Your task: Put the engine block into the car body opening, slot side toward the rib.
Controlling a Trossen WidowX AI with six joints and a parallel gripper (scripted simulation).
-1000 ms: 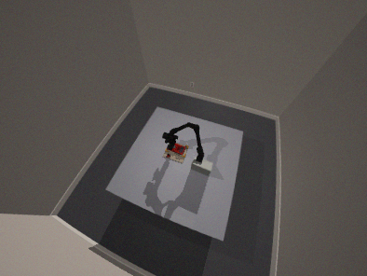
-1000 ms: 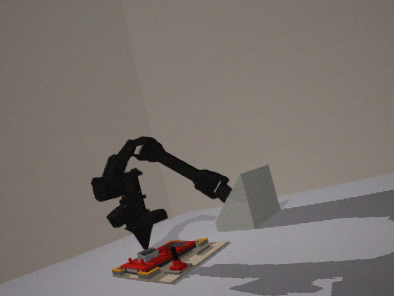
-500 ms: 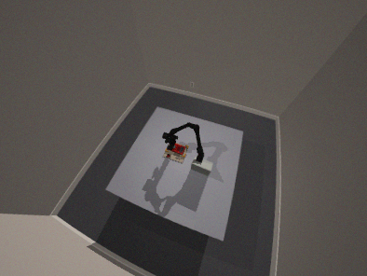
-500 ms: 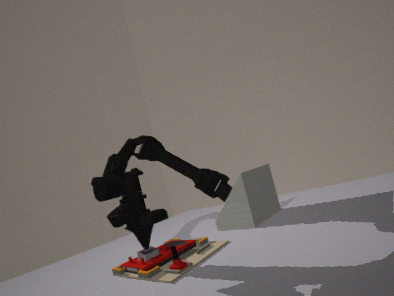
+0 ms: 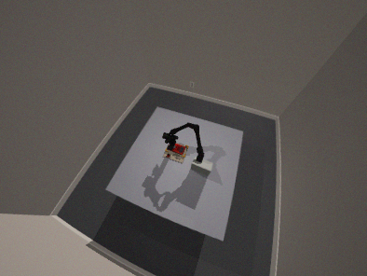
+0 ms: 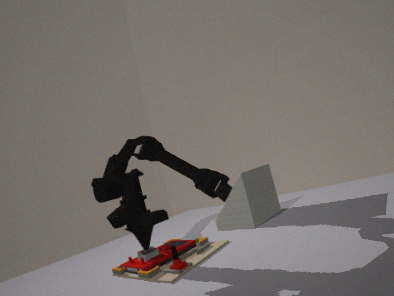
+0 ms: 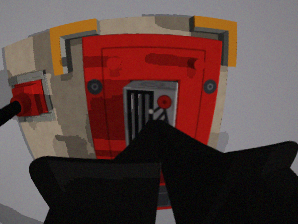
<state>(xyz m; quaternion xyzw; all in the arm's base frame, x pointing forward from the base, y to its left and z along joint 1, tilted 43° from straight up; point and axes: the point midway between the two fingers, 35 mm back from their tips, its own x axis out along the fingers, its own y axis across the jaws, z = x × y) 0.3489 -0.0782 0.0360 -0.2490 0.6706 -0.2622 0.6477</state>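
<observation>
The engine block lies 2 cm below my gripper tip.
</observation>
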